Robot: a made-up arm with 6 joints. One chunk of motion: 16 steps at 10 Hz.
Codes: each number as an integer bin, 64 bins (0 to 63) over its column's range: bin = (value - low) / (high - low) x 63, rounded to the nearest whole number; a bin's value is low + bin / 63 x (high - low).
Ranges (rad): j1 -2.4..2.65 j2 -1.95..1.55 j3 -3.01..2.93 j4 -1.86..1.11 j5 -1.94..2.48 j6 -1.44..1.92
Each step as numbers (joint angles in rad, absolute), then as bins.
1 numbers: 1.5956 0.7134 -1.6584 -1.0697 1.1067 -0.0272
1 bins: 50 48 14 17 43 26
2 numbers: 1.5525 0.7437 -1.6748 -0.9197 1.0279 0.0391
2 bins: 49 48 14 20 42 28
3 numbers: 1.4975 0.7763 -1.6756 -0.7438 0.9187 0.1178
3 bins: 49 49 14 24 41 29
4 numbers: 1.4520 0.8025 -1.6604 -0.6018 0.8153 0.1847
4 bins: 48 50 14 27 39 30
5 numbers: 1.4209 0.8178 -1.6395 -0.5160 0.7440 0.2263
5 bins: 48 50 15 29 38 31
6 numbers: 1.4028 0.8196 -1.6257 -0.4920 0.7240 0.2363
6 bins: 47 50 15 29 38 31
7 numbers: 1.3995 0.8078 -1.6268 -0.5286 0.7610 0.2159
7 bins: 47 50 15 28 38 31
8 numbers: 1.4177 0.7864 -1.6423 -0.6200 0.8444 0.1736
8 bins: 48 49 15 26 40 30
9 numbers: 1.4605 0.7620 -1.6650 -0.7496 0.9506 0.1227
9 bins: 48 49 14 24 41 29
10 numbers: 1.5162 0.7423 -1.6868 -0.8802 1.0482 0.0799
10 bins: 49 48 14 21 43 28
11 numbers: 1.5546 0.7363 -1.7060 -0.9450 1.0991 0.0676
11 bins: 49 48 14 19 43 28
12 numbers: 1.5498 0.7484 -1.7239 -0.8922 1.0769 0.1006
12 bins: 49 49 14 21 43 29
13 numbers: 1.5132 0.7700 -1.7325 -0.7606 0.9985 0.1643
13 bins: 49 49 14 23 42 30
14 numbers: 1.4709 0.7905 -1.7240 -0.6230 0.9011 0.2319
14 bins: 48 49 14 26 40 31
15 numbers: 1.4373 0.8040 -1.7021 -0.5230 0.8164 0.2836
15 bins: 48 50 14 28 39 32
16 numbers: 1.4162 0.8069 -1.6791 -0.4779 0.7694 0.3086
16 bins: 48 50 14 29 39 33
